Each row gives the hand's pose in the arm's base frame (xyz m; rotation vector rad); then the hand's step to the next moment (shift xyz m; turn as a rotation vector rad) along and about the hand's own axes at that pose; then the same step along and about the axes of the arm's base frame.
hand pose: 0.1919 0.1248 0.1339 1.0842 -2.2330 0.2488
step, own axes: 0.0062 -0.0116 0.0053 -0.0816 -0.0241 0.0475
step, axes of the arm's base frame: 0.0035 -0.0137 -0.0015 0.0338 0.0166 -0.0899
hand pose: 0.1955 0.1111 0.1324 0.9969 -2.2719 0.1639
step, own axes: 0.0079 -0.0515 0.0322 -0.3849 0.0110 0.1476
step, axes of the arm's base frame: 0.0155 -0.0525 -0.0275 0.1114 0.1931 -0.3469
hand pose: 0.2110 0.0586 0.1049 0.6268 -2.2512 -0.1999
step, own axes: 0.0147 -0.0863 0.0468 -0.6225 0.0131 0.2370
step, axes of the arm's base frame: -0.0101 -0.0845 -0.0511 0.1831 0.3083 -0.5615
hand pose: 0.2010 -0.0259 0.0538 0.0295 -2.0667 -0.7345
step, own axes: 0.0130 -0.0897 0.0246 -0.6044 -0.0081 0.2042
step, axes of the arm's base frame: -0.0492 -0.0655 -0.0459 0.1926 0.2696 -0.5452
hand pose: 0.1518 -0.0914 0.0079 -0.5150 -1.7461 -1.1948
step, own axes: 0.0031 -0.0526 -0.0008 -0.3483 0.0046 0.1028
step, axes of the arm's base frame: -0.0405 -0.0243 -0.0234 0.1247 0.1463 -0.3081
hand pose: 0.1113 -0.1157 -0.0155 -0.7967 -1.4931 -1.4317
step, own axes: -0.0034 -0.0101 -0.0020 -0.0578 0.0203 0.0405
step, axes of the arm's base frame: -0.0075 -0.0028 -0.0074 0.0344 0.0498 -0.0416
